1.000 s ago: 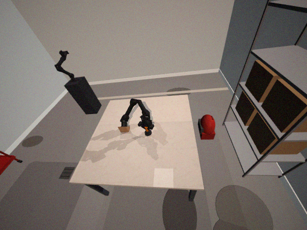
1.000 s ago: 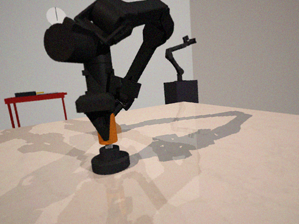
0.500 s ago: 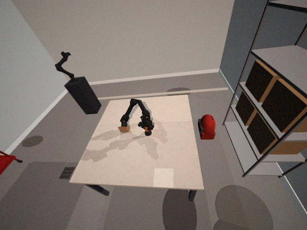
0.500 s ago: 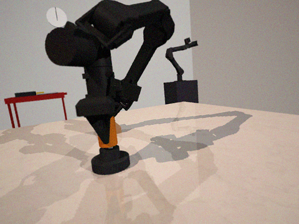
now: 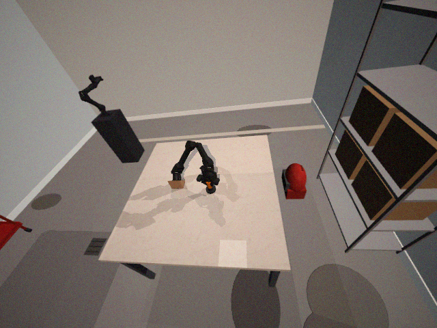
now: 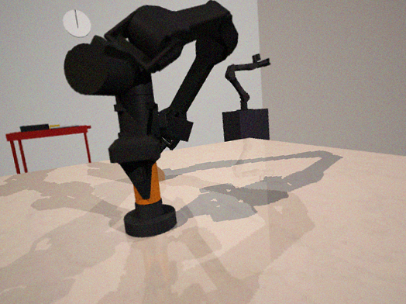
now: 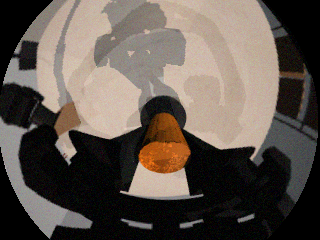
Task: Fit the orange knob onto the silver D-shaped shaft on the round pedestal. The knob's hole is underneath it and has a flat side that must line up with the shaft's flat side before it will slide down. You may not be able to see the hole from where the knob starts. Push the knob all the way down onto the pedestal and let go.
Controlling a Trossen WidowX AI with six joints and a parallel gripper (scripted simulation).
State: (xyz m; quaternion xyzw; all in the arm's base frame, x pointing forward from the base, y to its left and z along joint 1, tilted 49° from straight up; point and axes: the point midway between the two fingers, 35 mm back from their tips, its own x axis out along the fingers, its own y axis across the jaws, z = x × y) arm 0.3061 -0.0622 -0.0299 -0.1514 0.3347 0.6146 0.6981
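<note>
Now: gripper tip 20 mm above the round pedestal. The rest, counted from my gripper tip: orange knob 30 mm above.
</note>
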